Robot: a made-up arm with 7 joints. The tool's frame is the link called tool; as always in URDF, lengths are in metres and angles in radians. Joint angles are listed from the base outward.
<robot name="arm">
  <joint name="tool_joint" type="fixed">
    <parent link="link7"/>
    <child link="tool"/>
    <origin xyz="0 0 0" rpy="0 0.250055 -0.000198"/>
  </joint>
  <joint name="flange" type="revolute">
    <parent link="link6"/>
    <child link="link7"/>
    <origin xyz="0.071 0 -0.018"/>
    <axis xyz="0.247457 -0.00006 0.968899"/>
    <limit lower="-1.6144" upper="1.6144"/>
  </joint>
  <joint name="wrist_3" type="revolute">
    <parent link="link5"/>
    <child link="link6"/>
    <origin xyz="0.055 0 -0.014"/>
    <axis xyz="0.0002 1 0.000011"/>
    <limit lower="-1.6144" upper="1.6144"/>
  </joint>
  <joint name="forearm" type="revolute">
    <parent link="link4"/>
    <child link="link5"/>
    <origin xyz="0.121 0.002 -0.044"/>
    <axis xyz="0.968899 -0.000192 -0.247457"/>
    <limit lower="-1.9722" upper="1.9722"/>
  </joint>
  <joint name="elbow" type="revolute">
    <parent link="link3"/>
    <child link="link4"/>
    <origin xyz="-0.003 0 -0.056"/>
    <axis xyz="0.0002 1 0.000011"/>
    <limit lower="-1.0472" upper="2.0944"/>
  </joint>
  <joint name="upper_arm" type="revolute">
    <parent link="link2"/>
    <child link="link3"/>
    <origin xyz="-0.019 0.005 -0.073"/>
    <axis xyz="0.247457 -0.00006 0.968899"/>
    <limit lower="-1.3" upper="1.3"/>
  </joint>
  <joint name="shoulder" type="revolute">
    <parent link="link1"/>
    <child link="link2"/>
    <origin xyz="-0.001 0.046 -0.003"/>
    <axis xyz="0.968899 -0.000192 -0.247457"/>
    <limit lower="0" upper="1.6"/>
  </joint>
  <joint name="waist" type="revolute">
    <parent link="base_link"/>
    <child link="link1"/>
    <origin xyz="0 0 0"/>
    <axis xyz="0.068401 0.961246 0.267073"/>
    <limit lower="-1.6" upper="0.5"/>
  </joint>
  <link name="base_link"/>
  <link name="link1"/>
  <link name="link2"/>
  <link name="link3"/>
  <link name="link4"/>
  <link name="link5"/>
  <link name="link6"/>
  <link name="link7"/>
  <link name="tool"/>
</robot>
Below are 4 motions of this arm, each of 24 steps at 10 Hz.
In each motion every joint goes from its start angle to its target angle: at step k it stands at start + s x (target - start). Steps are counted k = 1, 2, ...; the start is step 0. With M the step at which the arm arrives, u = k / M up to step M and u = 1 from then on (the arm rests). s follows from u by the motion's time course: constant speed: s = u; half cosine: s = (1 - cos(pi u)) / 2; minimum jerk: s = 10 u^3 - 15 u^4 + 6 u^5.
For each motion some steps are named. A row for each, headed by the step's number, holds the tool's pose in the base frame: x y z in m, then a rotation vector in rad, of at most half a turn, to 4 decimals.
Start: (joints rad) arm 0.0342 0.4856 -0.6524 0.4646 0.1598 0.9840 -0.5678
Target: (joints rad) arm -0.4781 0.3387 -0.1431 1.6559 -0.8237 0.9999 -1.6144
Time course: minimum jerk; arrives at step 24
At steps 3, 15, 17, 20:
3: 0.0563 0.1045 -0.3397 0.4821 2.0050 -0.6584
15: 0.0333 0.1528 -0.3515 -1.4227 1.6842 -0.4145
17: 0.0278 0.1460 -0.3511 -1.7021 1.4323 -0.3792
20: 0.0232 0.1361 -0.3500 -1.9295 1.1548 -0.3438

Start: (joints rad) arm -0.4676 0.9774 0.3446 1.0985 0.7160 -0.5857 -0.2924
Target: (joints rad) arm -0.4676 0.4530 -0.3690 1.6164 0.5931 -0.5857 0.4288
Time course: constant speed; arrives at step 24
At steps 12, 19, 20, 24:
12: 0.1713 0.2516 -0.2710 1.1173 0.6458 -0.2261
19: 0.1334 0.2071 -0.3200 1.1005 0.6784 -0.2763
20: 0.1276 0.2011 -0.3254 1.1021 0.6809 -0.2837
24: 0.1047 0.1784 -0.3430 1.1180 0.6833 -0.3134

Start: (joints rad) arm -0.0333 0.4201 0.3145 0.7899 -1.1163 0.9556 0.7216
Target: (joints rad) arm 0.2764 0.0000 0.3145 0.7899 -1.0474 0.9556 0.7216
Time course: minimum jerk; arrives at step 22
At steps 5, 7, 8, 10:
5: 0.0757 0.1662 -0.3266 -0.5703 1.8308 0.9817
7: 0.0621 0.1544 -0.3336 -0.5936 1.8819 0.9746
8: 0.0534 0.1466 -0.3375 -0.6094 1.9144 0.9700
10: 0.0334 0.1280 -0.3450 -0.6479 1.9879 0.9593

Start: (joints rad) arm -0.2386 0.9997 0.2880 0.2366 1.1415 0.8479 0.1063
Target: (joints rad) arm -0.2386 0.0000 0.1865 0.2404 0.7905 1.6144 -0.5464
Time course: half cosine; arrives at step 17
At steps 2, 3, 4, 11, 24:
2: 0.2215 0.2811 -0.0369 1.8596 0.7135 1.1905
3: 0.2194 0.2803 -0.0480 1.7884 0.7795 1.1696
4: 0.2165 0.2783 -0.0631 1.6912 0.8663 1.1380
11: 0.1806 0.1948 -0.2054 0.6102 1.6222 0.6086
24: 0.1622 0.1236 -0.2435 0.0896 1.8705 0.2764

